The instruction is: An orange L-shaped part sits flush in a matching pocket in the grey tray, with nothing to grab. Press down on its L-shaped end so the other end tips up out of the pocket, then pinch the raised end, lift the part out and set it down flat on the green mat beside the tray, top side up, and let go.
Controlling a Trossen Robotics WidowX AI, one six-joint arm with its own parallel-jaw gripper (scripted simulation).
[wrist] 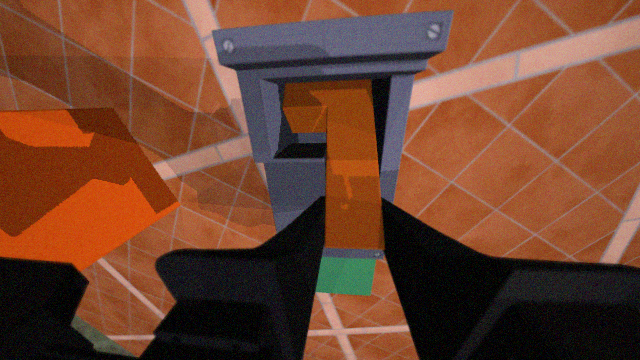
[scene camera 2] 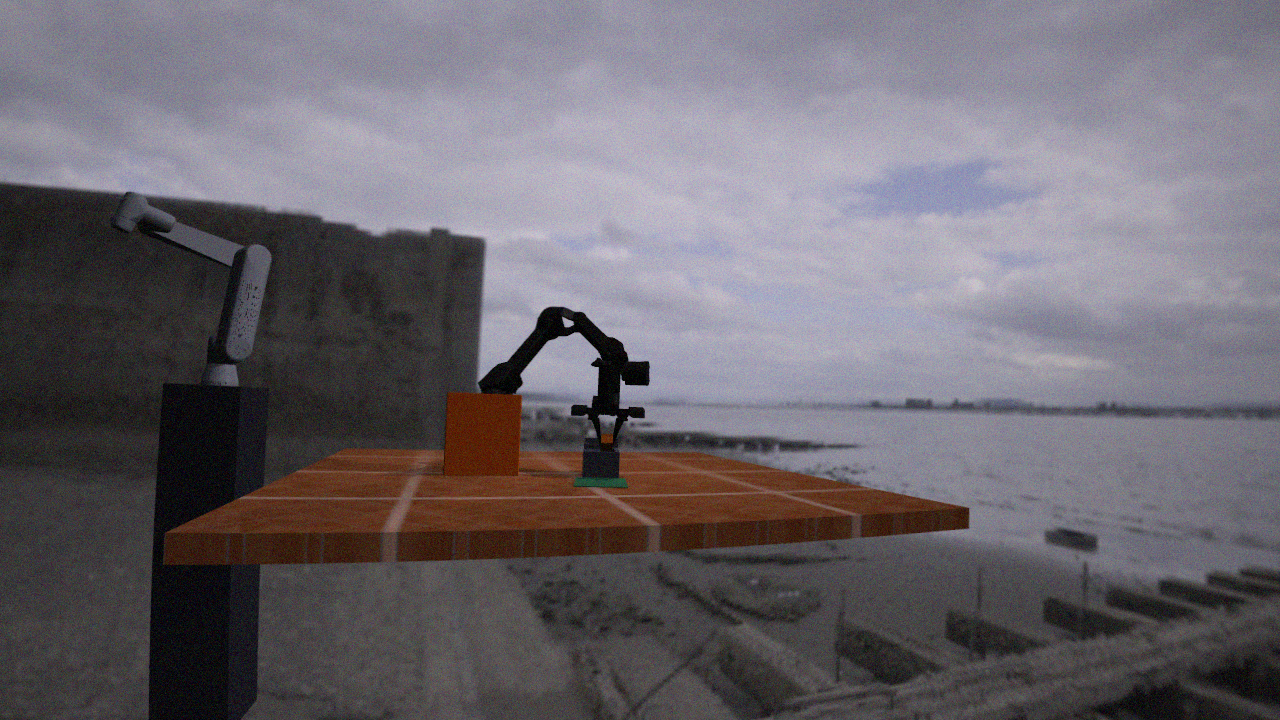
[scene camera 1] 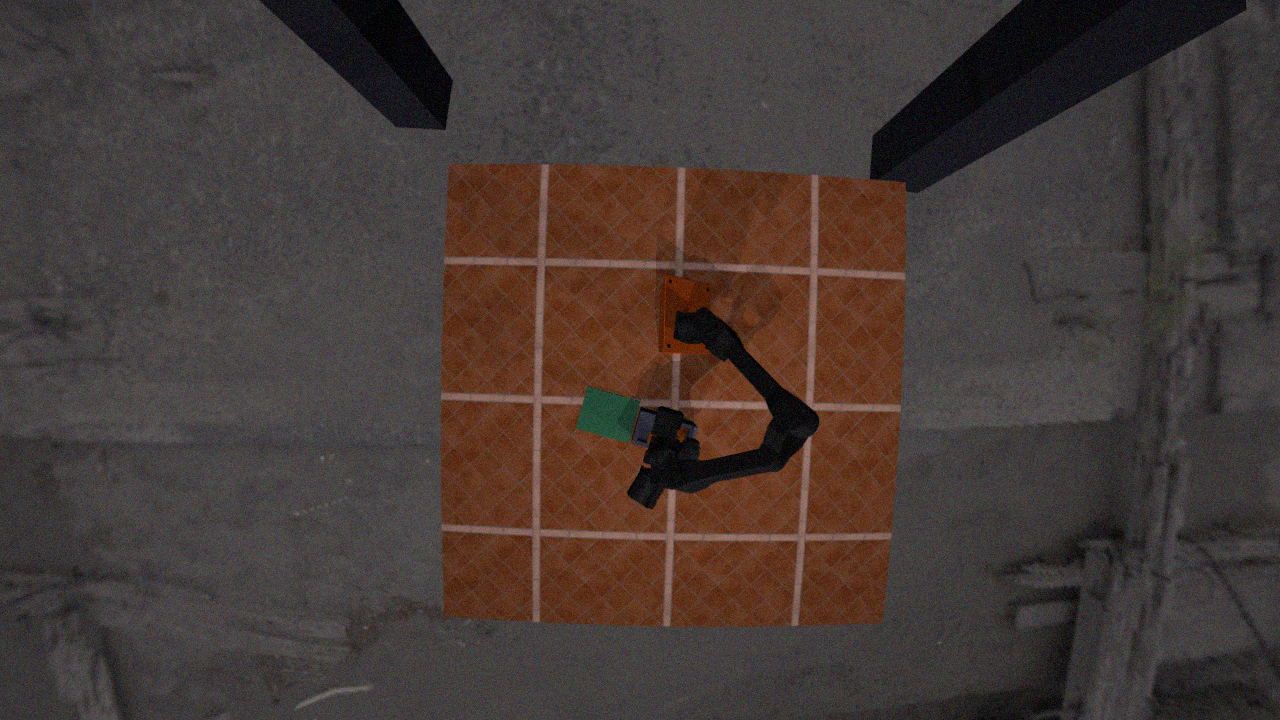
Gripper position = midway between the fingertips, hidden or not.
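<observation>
Here is my gripper point(scene camera 2: 606, 445), which I also see as the gripper point(wrist: 349, 202) and as the gripper point(scene camera 1: 658, 439). My gripper holds an orange L-shaped part point(wrist: 344, 110). I see a green mat point(scene camera 1: 603, 413) too, and the wrist view shows me the green mat point(wrist: 336, 275) as well.
</observation>
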